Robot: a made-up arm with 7 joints.
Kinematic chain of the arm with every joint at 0, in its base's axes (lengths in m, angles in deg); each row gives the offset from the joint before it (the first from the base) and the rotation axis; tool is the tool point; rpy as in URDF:
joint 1: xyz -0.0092 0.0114 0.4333 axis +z
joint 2: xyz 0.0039 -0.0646 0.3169 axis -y
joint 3: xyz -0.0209 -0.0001 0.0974 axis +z
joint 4: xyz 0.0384 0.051 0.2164 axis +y
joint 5: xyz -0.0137 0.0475 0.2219 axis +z
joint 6: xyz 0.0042 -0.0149 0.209 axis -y
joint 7: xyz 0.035 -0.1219 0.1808 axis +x
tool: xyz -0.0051 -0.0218 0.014 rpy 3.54 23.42 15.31
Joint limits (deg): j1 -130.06..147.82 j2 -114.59..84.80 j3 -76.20..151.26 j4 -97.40..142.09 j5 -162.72..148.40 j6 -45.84..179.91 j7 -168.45..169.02
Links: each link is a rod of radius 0.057 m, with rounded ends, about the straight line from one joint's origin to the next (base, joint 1, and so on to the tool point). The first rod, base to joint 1, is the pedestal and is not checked.
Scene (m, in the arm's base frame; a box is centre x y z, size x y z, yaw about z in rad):
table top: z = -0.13
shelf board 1: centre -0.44 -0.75 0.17 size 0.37 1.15 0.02 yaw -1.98
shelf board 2: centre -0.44 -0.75 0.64 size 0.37 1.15 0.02 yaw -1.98
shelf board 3: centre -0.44 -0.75 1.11 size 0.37 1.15 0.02 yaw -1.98
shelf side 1: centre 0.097 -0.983 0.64 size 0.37 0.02 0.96 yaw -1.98
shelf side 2: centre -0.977 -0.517 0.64 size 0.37 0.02 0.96 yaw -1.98
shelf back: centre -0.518 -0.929 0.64 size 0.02 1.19 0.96 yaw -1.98
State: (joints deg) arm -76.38 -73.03 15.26 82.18 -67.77 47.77 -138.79
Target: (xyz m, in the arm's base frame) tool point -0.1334 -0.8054 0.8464
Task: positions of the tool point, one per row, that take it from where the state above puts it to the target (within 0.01 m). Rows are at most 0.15 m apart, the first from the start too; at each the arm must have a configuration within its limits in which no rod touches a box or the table.
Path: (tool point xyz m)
1: 0.3071 -0.6340 0.5291
2: 0.2170 -0.6520 0.6235
3: 0.1265 -0.6437 0.7091
4: 0.0432 -0.6117 0.7838
5: -0.0273 -0.5608 0.8464
6: -0.0588 -0.6300 0.8563
7: -0.0885 -0.6947 0.8588
8: -0.1141 -0.7535 0.8550
9: -0.1335 -0.8054 0.8463

